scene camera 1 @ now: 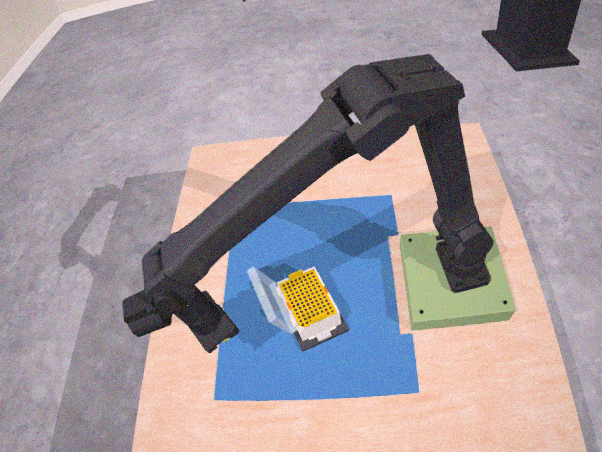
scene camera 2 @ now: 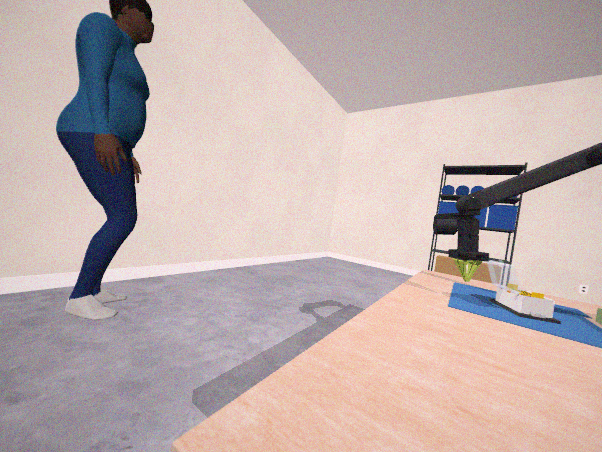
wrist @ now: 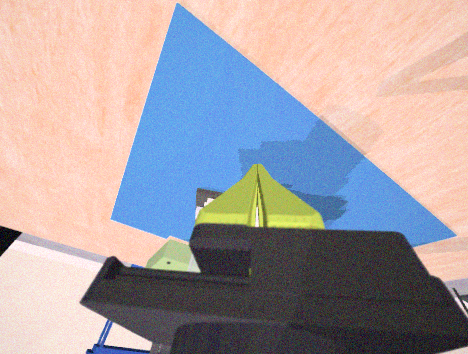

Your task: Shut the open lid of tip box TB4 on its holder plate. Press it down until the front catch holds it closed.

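Where they show: gripper, fingertip midpoint: (scene camera 1: 226, 338) (scene camera 2: 466, 281) (wrist: 257, 170); arm's base, link origin: (scene camera 1: 462, 265).
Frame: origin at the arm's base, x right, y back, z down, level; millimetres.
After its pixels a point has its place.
The tip box (scene camera 1: 326, 325) {x -62, y -305, z 13 mm} (scene camera 2: 530, 306) {x -69, y -332, z 12 mm} is white with a yellow tip rack. It stands on its dark holder plate (scene camera 1: 306, 345) {x -86, y -352, z 36 mm} (scene camera 2: 552, 321) {x -74, y -282, z 40 mm} (wrist: 208, 191) {x -79, y -367, z 41 mm}. Its clear lid (scene camera 1: 267, 302) {x -50, y -400, z -101 mm} (scene camera 2: 498, 272) {x -25, y -408, z -68 mm} is open and leans outward, on the box's left side in scene camera 1. No label is readable. My gripper (scene camera 2: 467, 280) {x -71, y -498, z -26 mm} (wrist: 257, 170) {x -71, y -498, z -26 mm} is shut and empty, its yellow-green fingertips together and pointing down. It is on the outer side of the lid, apart from the box. In scene camera 1 the fingers are mostly hidden by the gripper body. In the wrist view the gripper hides most of the box.
The box and plate are on a blue mat (scene camera 1: 360, 370) {x -158, y -257, z 44 mm} (scene camera 2: 465, 300) {x -33, y -486, z 45 mm} (wrist: 185, 110) {x -142, y -475, z 44 mm} on the wooden table (scene camera 1: 480, 380) {x -236, y -33, z 47 mm} (scene camera 2: 380, 370) {x -648, y -687, z 47 mm}. The arm's green base block (scene camera 1: 457, 305) {x -87, y -42, z 1 mm} stands to the right in scene camera 1. A person (scene camera 2: 110, 90) stands beyond the table, and a shelf rack (scene camera 2: 485, 170) stands behind.
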